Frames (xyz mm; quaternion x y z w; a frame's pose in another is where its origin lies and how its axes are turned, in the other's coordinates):
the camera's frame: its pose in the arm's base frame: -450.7 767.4 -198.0 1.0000 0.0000 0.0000 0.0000
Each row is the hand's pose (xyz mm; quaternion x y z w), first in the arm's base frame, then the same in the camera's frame.
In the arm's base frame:
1: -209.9 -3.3 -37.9 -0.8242 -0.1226 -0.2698 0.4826
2: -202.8 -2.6 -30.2 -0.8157 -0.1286 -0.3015 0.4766
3: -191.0 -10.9 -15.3 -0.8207 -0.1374 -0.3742 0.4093
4: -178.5 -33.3 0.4 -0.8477 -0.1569 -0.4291 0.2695
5: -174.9 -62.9 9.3 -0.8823 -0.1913 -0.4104 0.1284
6: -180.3 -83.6 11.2 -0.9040 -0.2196 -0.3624 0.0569
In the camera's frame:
1: 240.8 770.7 -160.1 0.4826 0.2698 -0.1226 0.8242
2: 247.9 770.0 -167.8 0.4766 0.3015 -0.1286 0.8157
3: 259.7 778.3 -182.7 0.4093 0.3742 -0.1374 0.8207
4: 272.2 800.7 -198.4 0.2695 0.4291 -0.1569 0.8477
5: 275.8 830.3 -207.3 0.1284 0.4104 -0.1913 0.8823
6: 270.4 851.0 -209.2 0.0569 0.3624 -0.2196 0.9040

